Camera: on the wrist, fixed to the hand. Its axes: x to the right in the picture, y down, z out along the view.
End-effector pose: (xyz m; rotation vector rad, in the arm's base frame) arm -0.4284 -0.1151 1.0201 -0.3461 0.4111 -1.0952
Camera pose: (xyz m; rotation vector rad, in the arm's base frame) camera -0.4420 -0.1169 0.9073 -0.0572 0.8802 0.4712
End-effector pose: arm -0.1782 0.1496 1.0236 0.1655 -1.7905 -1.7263
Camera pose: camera -0.1205 0.0586 1.0598 -0.8564 -0.8251 -0.6866
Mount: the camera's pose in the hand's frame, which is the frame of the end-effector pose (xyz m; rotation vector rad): 0.0131 0.0411 -0.1051 -0.3143 0.2811 1.5654
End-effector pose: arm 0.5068 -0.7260 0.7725 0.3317 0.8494 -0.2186
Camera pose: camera 0.4551 -0.6496 0.7062 0.6438 0.6724 1.4242
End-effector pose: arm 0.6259 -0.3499 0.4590 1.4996 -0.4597 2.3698
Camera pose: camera 0.5181 -0.3419 0.4240 -0.3140 1.4612 -1.8271
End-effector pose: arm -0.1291 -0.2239 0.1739 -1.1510 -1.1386 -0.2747
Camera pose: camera -0.0354 -0.2876 0.1653 -1.8699 0.2657 0.6085
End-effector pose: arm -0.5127 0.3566 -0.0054 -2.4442 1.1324 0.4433
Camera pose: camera -0.5247 0.2728 0.0704 1.0618 -2.5832 -0.5747
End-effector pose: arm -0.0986 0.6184 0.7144 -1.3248 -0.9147 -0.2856
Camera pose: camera -0.0205 0.5376 0.6981 -1.8462 0.5643 0.6192
